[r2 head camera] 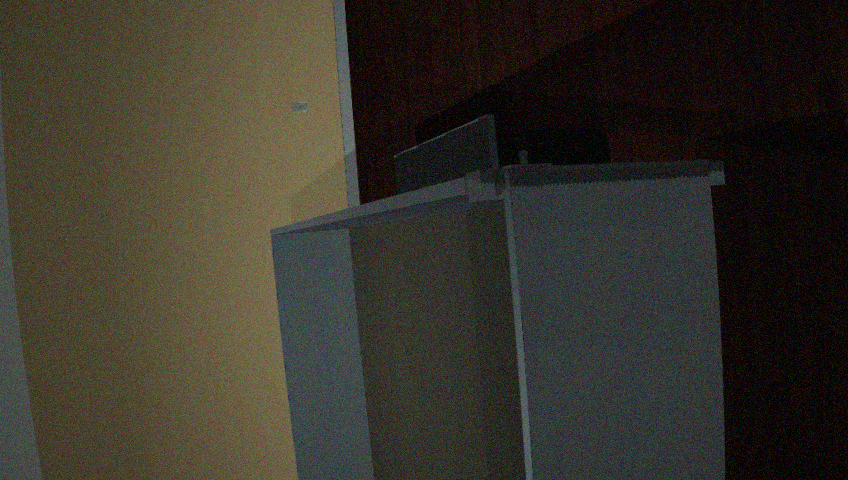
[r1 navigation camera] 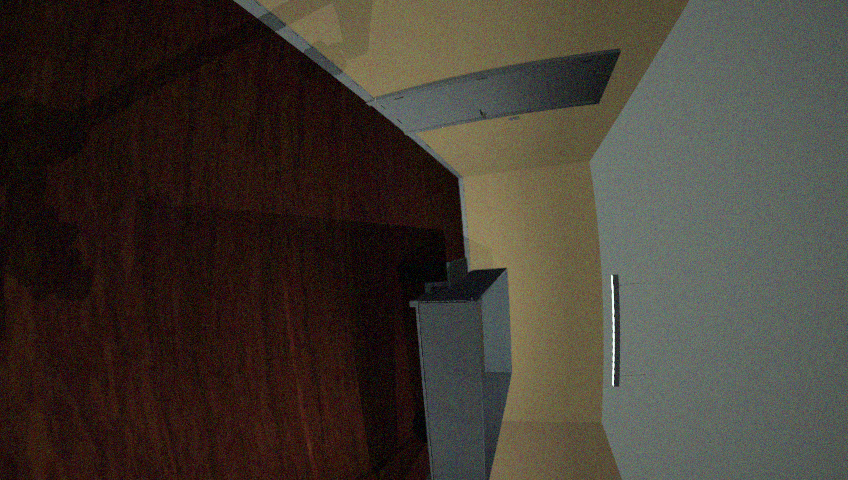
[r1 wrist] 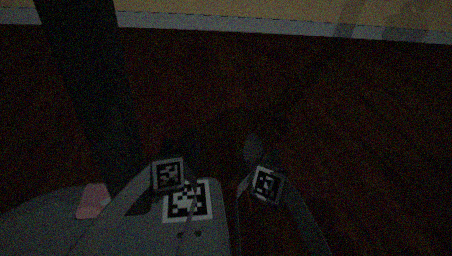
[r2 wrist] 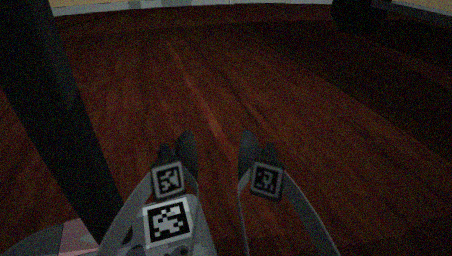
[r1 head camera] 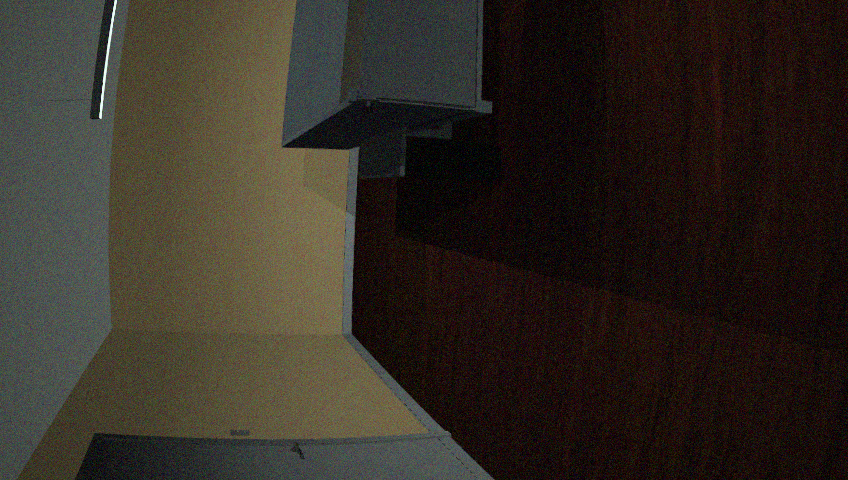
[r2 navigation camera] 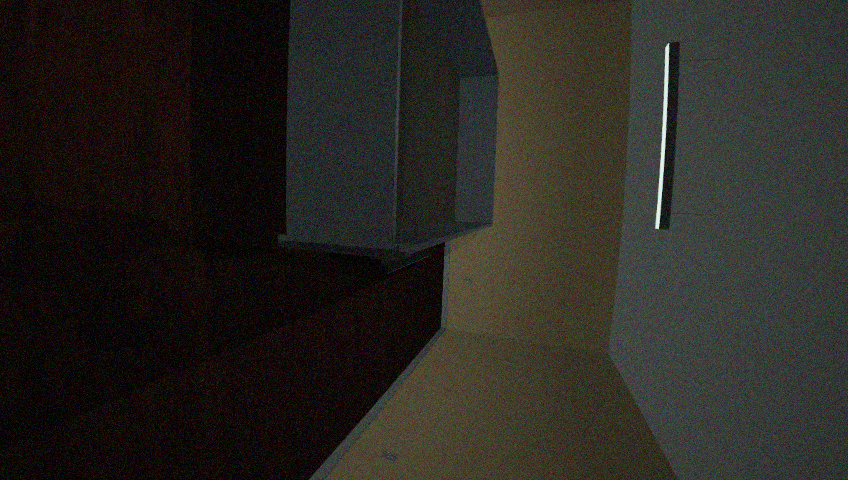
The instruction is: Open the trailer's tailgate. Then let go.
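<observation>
The grey trailer (r1 head camera: 416, 53) (r1 navigation camera: 452, 368) (r2 head camera: 612, 309) (r2 navigation camera: 342, 118) has an open-topped box. Its end panels look upright; I cannot tell which one is the tailgate. A low dark panel (r1 head camera: 380, 154) (r2 head camera: 446, 151) sticks out past one end. The r1 gripper (r1 wrist: 223, 147) is open over dark floor in its wrist view; its left fingertip is hard to see against the dark. The r2 gripper (r2 wrist: 217, 145) is open over brown floor in its wrist view. No trailer part shows between either pair of fingers.
A grey door (r1 head camera: 208, 460) (r1 navigation camera: 493, 89) stands in the yellow wall (r1 head camera: 232, 237) (r1 navigation camera: 547, 237) (r2 head camera: 148, 297) (r2 navigation camera: 559, 148). A dark object (r2 wrist: 360, 15), too dim to identify, stands at the top right of the r2 wrist view. A baseboard (r1 wrist: 225, 23) crosses the top of the r1 wrist view.
</observation>
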